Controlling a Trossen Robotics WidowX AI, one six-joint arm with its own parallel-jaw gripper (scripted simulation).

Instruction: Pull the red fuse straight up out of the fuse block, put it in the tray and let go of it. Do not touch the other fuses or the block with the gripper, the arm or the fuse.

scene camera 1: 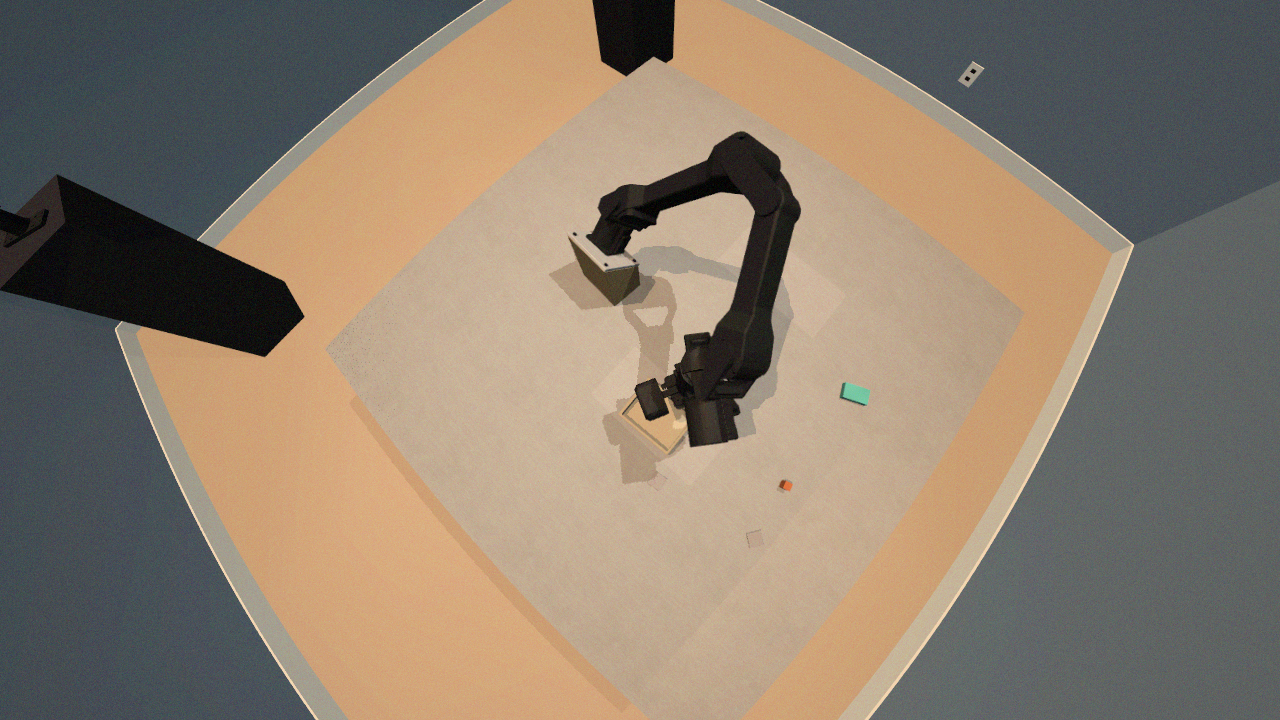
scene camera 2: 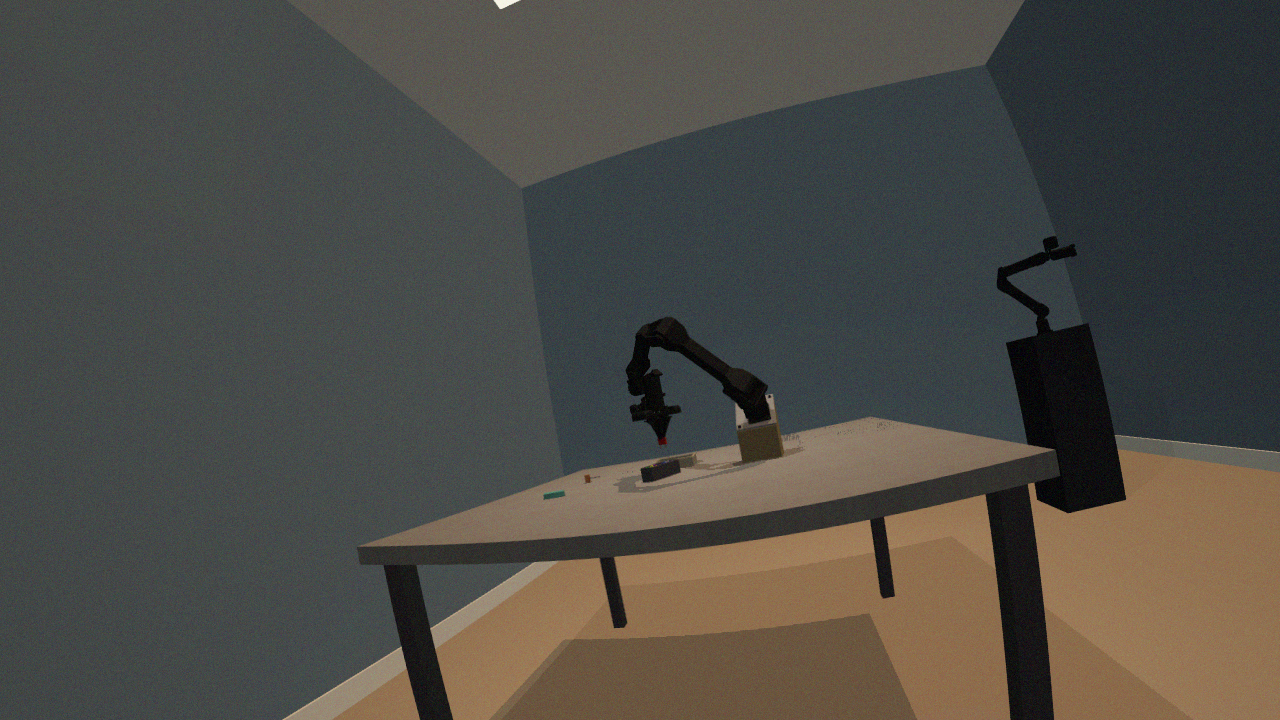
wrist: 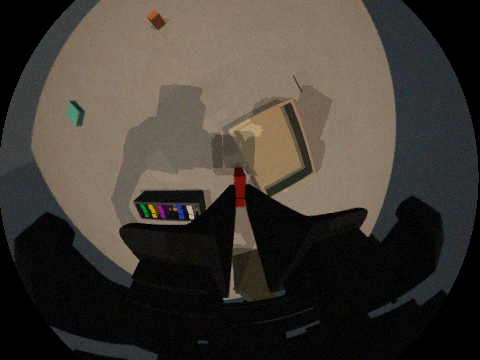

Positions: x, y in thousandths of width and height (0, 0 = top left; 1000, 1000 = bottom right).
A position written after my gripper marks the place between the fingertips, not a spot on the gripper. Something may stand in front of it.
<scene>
My gripper (scene camera 1: 538, 544) carries a red fuse. Further things: a tan tray (scene camera 1: 520, 601).
My gripper shows as well in scene camera 2 (scene camera 2: 517, 610) and in the wrist view (wrist: 499, 526). The tan tray is seen too in the wrist view (wrist: 570, 396).
</scene>
